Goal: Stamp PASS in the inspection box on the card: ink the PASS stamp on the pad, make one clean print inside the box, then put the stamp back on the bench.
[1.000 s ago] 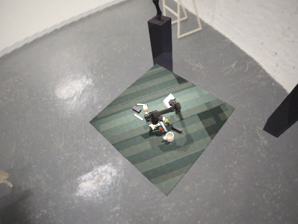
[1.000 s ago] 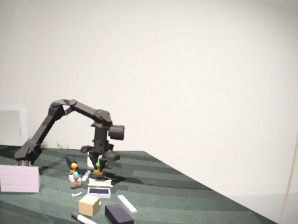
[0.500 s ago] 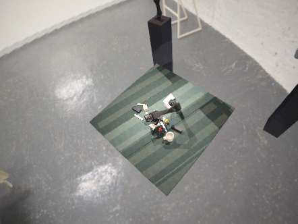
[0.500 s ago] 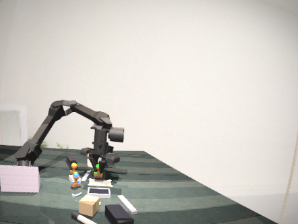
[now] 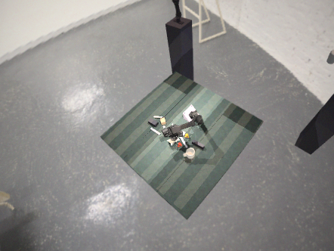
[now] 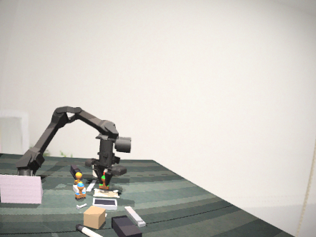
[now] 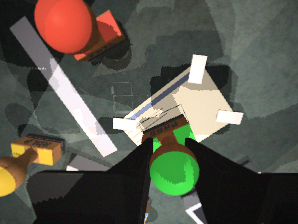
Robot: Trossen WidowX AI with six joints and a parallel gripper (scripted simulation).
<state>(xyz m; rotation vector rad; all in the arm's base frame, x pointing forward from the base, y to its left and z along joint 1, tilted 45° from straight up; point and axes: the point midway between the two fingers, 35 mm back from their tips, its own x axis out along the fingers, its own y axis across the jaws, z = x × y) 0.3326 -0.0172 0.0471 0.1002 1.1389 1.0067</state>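
Right now the cream card is 40 mm below my gripper tip, 10 mm to the right of it and 10 mm ahead of it. Round my gripper tip: pass stamp right at my gripper tip; red-knobbed stamp 90 mm to the left, 30 mm ahead, 20 mm below; blue-knobbed stamp 110 mm behind, 40 mm to the right, 20 mm below.
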